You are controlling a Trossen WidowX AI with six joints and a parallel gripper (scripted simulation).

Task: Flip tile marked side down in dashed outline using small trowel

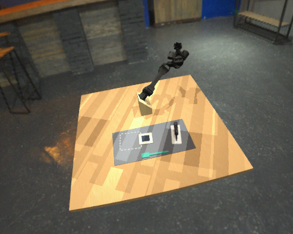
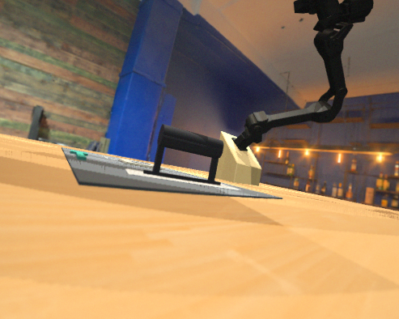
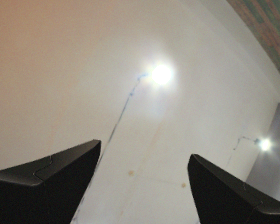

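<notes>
The trowel is 23 cm ahead of my gripper tip, 12 cm to the right of it and 63 cm below it. From my gripper tip the other things lie so: grey mat: 19 cm ahead, 32 cm to the right, 69 cm below; then tile: 16 cm ahead, 36 cm to the right, 67 cm below; then teal flat tool: 33 cm ahead, 36 cm to the right, 67 cm below.
</notes>
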